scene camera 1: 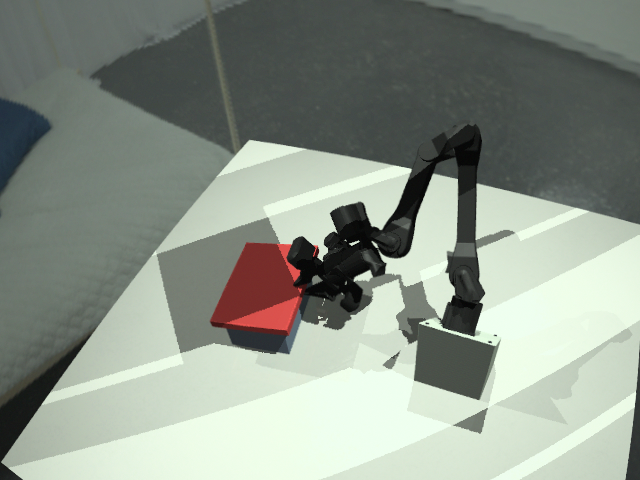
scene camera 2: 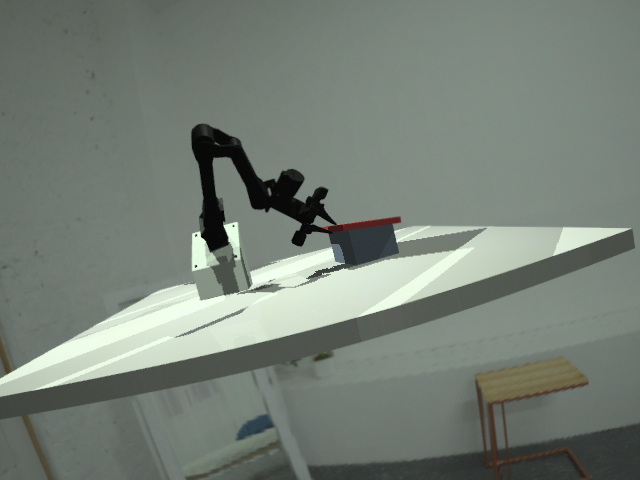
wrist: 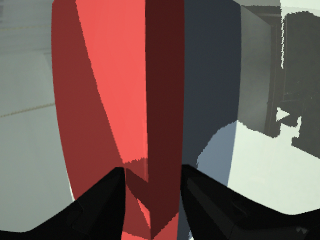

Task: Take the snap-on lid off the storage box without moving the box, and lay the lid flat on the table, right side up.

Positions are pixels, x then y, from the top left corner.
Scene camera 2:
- my gripper: 334, 229
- storage box: 358, 246
